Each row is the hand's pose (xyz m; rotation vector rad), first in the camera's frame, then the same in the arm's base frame.
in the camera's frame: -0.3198 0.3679 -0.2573 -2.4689 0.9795 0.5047
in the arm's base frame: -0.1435 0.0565 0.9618 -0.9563 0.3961 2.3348
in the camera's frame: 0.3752 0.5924 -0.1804 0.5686 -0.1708 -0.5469
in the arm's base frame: 0.1170 0.6712 0.6558 1.0351 1.6946 -0.6117
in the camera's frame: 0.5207 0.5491 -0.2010 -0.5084 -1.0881 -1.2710
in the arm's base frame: 0.0993 0.7653 0.5362 -0.2770 0.7507 -0.6786
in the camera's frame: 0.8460 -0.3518 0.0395 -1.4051 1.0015 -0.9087
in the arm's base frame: -0.0396 0.4349 -0.3840 -1.0169 1.8183 1.0840
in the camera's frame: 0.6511 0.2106 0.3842 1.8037 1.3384 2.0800
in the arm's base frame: 0.4876 0.4592 0.0571 -1.7214 -0.1126 -0.5323
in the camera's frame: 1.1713 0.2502 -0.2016 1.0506 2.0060 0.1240
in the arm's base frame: 0.0548 1.0949 -0.0978 -0.9122 -1.9184 -0.4553
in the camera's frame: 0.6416 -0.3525 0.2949 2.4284 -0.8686 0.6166
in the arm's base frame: 0.1593 0.1835 -0.3190 -2.4577 0.0592 1.6443
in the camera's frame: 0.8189 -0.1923 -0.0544 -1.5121 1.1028 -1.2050
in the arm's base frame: -0.0565 0.5359 -0.2274 -1.3893 1.8205 0.9661
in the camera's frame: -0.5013 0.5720 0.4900 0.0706 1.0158 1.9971
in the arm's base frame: 0.5854 -0.2546 1.0322 -1.9872 -0.4532 -2.0549
